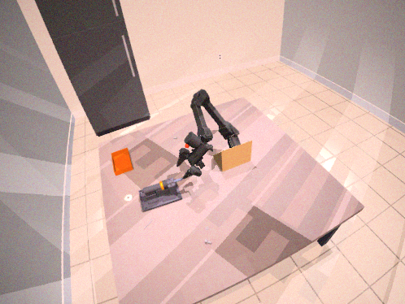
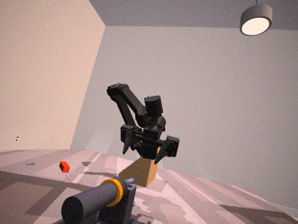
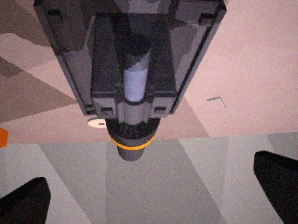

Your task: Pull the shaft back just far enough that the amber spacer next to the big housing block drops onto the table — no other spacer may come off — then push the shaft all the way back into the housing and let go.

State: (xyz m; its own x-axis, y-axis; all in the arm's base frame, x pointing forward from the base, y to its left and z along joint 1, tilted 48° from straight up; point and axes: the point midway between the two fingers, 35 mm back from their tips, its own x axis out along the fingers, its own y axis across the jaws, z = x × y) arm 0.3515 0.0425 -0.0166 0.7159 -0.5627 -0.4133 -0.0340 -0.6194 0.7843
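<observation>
Now: gripper tip 11 cm short of the amber spacer, 2 cm to the left of it and 6 cm above it. The rest, counted from my gripper tip: screw: 3 cm ahead, 36 cm to the left, 13 cm below; then red-handled tool: 15 cm behind, 31 cm to the right, 13 cm below; then white ring: 32 cm ahead, 10 cm to the right, 14 cm below.
</observation>
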